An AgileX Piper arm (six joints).
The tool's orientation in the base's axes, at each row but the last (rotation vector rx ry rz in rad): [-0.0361 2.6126 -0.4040]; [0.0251 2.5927 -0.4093]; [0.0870 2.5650 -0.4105]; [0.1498 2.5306 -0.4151]
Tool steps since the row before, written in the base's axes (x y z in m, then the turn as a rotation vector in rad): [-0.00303 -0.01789 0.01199 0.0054 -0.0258 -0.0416]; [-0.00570 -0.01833 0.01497 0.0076 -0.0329 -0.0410]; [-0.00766 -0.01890 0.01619 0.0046 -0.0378 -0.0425]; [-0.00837 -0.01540 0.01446 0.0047 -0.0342 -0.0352]
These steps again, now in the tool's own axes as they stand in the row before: [-0.00119 -0.02072 -0.00649 0.0173 -0.0123 0.0444]; [-0.00130 -0.02227 -0.00974 0.0155 -0.0191 0.0471]; [-0.00148 -0.02348 -0.01115 0.0189 -0.0238 0.0483]; [-0.00127 -0.01996 -0.01078 0.0149 -0.0222 0.0414]
